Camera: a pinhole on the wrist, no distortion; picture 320 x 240 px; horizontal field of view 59.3 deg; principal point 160.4 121.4 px. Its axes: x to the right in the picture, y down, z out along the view. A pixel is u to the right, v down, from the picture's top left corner.
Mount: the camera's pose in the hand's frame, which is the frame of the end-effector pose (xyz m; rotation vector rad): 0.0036 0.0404 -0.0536 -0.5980 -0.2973 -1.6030
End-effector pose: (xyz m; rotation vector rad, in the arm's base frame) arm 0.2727 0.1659 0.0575 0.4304 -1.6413 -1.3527
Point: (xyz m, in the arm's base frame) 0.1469 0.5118 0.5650
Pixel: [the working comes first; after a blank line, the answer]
In the camera's frame: -0.2148 -0.1047 0.5759

55.6 70.3
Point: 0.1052 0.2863 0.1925
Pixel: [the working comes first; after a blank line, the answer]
In the camera's frame: 0.0795 -0.0035 0.2684

243.6 117.8
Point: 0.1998 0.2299 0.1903
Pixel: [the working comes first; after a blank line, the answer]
In the camera's frame: 0.0155 0.0068 0.1794

184.7 132.0
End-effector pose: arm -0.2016 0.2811 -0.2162 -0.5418 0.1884 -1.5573
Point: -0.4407 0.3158 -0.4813
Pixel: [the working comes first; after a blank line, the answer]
In the camera's frame: -0.0286 -0.0390 -0.3228

behind the camera
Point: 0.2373 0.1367 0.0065
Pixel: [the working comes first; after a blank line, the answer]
In the camera's frame: -0.0053 0.0953 0.5205

157.5 172.8
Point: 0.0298 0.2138 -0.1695
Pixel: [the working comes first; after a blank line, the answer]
In the camera's frame: -0.0303 0.0287 0.2468

125.9 154.1
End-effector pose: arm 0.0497 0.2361 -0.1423 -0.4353 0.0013 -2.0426
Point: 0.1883 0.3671 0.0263
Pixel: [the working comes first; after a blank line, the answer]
In the camera's frame: 0.1680 -0.1614 0.1951

outside the picture
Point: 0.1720 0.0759 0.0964
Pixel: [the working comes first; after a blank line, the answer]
In the camera's frame: 0.0661 0.0921 0.3189

218.7 202.5
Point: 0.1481 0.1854 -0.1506
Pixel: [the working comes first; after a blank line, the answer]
In the camera's frame: -0.0226 -0.0247 0.0907

90.3 44.8
